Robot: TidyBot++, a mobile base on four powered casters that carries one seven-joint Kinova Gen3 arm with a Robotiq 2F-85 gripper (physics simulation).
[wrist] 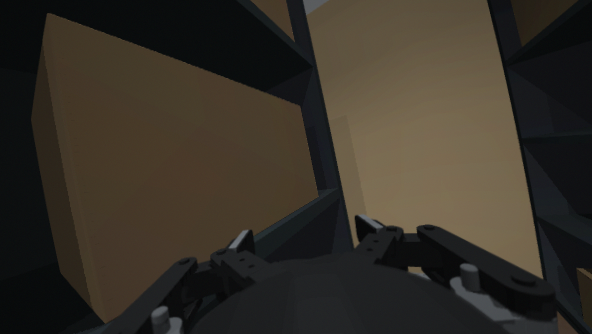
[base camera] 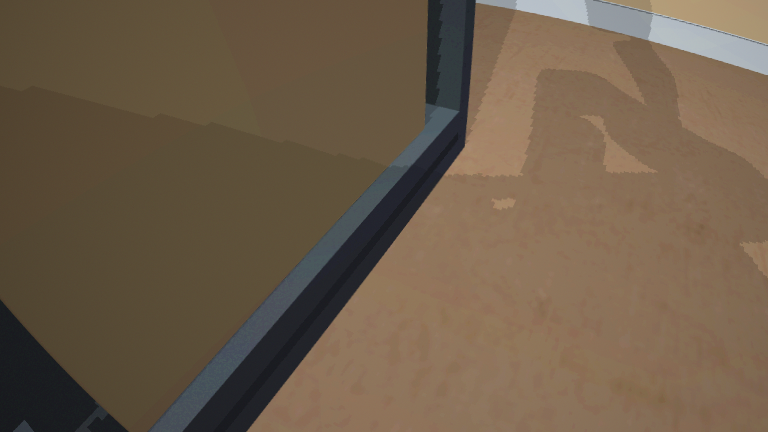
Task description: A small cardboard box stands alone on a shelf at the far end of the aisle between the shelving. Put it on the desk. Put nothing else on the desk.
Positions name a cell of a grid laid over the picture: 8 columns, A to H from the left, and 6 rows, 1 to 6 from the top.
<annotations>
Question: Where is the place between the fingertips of my gripper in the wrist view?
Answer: E5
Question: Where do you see a dark shelving unit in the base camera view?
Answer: C6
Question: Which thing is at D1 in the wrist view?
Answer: A dark shelving unit.
</annotations>
